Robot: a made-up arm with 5 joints. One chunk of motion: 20 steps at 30 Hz.
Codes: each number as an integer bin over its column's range. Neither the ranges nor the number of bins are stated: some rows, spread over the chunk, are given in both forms.
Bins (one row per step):
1: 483 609 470 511 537
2: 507 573 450 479 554
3: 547 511 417 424 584
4: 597 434 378 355 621
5: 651 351 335 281 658
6: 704 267 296 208 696
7: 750 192 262 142 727
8: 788 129 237 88 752
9: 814 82 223 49 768
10: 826 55 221 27 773
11: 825 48 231 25 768
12: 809 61 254 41 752
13: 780 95 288 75 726
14: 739 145 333 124 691
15: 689 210 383 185 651
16: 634 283 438 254 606
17: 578 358 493 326 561
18: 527 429 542 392 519
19: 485 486 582 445 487
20: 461 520 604 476 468
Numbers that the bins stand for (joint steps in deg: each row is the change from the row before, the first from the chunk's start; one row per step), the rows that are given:
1: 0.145 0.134 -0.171 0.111 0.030
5: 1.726 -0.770 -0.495 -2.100 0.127
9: 3.259 -1.713 -0.764 -4.329 0.215
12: 3.212 -1.786 -0.690 -4.406 0.202
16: 1.566 -1.009 -0.248 -2.359 0.085
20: -0.062 -0.178 0.151 -0.226 -0.025
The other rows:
2: 0.371 0.008 -0.219 -0.197 0.044
3: 0.747 -0.210 -0.298 -0.726 0.068
4: 1.217 -0.479 -0.392 -1.389 0.097
6: 2.224 -1.065 -0.589 -2.801 0.157
7: 2.657 -1.327 -0.671 -3.435 0.182
8: 3.015 -1.548 -0.731 -3.954 0.202
10: 3.372 -1.807 -0.769 -4.541 0.219
11: 3.363 -1.832 -0.745 -4.560 0.215
13: 2.939 -1.667 -0.608 -4.079 0.181
14: 2.554 -1.492 -0.500 -3.608 0.153
15: 2.083 -1.264 -0.380 -3.022 0.121
17: 1.039 -0.746 -0.116 -1.667 0.049
18: 0.559 -0.497 0.002 -1.033 0.016
19: 0.164 -0.297 0.098 -0.524 -0.010

